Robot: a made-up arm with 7 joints.
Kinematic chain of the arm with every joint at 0, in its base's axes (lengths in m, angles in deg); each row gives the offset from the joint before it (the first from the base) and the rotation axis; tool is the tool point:
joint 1: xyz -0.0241 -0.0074 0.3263 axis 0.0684 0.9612 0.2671
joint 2: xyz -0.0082 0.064 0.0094 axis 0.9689 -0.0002 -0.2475
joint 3: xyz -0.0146 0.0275 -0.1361 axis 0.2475 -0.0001 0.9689
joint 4: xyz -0.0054 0.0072 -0.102 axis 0.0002 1 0
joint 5: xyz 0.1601 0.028 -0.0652 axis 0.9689 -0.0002 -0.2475
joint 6: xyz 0.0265 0.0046 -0.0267 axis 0.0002 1 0
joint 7: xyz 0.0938 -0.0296 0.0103 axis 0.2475 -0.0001 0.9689
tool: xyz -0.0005 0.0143 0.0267
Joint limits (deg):
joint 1: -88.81..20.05
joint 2: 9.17..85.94
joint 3: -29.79..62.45
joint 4: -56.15..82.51
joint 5: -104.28..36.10
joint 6: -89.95..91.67
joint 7: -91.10..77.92
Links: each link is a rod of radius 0.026 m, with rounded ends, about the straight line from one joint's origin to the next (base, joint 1, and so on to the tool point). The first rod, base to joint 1, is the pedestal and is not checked.
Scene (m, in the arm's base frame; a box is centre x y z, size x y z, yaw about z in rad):
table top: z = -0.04
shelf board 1: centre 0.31 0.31 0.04 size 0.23 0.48 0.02 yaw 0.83
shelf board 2: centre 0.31 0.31 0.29 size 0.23 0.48 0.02 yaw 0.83
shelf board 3: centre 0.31 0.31 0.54 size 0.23 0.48 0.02 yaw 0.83
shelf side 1: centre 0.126 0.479 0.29 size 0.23 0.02 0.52 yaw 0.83
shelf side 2: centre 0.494 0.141 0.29 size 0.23 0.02 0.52 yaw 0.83
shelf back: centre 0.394 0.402 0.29 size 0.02 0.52 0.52 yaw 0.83
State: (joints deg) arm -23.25 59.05 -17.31 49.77 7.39 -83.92 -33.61
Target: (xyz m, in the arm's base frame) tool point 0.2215 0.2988 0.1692
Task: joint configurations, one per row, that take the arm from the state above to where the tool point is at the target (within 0.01 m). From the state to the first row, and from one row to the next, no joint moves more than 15 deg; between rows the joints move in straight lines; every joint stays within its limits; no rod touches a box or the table.
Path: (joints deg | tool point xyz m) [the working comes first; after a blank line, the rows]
Joints at the target: -26.33 55.10 -17.88 53.52 7.26 -76.36 -33.92
Straight joint move there: clear.

1: -26.33 55.10 -17.88 53.52 7.26 -76.36 -33.92 | 0.2215 0.2988 0.1692

